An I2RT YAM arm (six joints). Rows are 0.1 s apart.
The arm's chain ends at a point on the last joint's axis. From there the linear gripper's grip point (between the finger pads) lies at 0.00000 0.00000 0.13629 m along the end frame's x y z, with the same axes.
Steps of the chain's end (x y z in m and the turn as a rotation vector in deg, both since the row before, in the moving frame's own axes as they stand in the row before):
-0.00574, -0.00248, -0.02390, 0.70, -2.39, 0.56
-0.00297, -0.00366, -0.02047, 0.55, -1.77, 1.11
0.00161, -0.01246, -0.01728, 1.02, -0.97, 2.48
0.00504, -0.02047, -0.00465, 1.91, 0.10, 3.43
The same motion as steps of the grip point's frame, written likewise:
-0.01142, -0.00417, -0.02403, 0.70, -2.39, 0.56
-0.00717, -0.00501, -0.02054, 0.55, -1.77, 1.11
-0.00064, -0.01494, -0.01732, 1.02, -0.97, 2.48
0.00541, -0.02500, -0.00473, 1.91, 0.10, 3.43

